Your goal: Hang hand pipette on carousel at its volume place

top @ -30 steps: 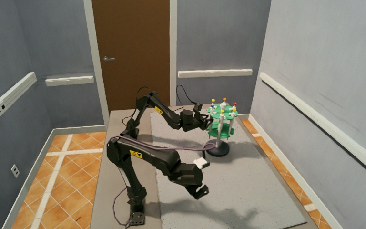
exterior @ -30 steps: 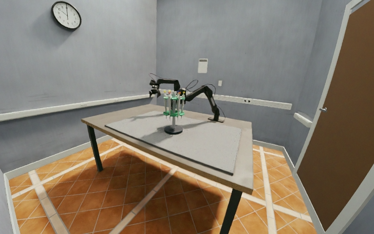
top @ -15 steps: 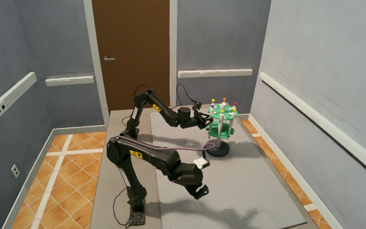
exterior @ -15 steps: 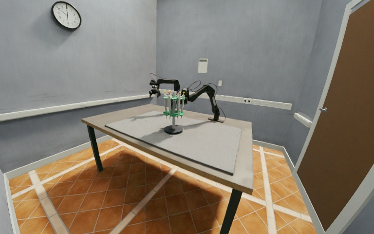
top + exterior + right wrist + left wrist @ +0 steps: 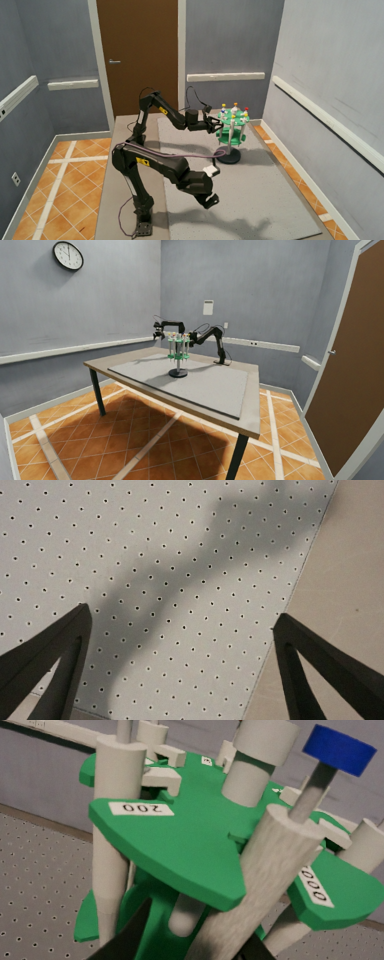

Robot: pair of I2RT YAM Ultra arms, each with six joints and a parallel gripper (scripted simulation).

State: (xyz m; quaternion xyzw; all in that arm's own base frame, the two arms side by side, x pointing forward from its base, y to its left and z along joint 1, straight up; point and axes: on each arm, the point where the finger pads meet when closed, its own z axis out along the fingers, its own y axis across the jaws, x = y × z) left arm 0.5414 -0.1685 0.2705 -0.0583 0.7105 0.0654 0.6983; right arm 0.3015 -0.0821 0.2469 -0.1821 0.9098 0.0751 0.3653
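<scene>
Right now my left hand is 10 mm short of the pipette, 20 mm to the left of it and 20 mm above it.
</scene>
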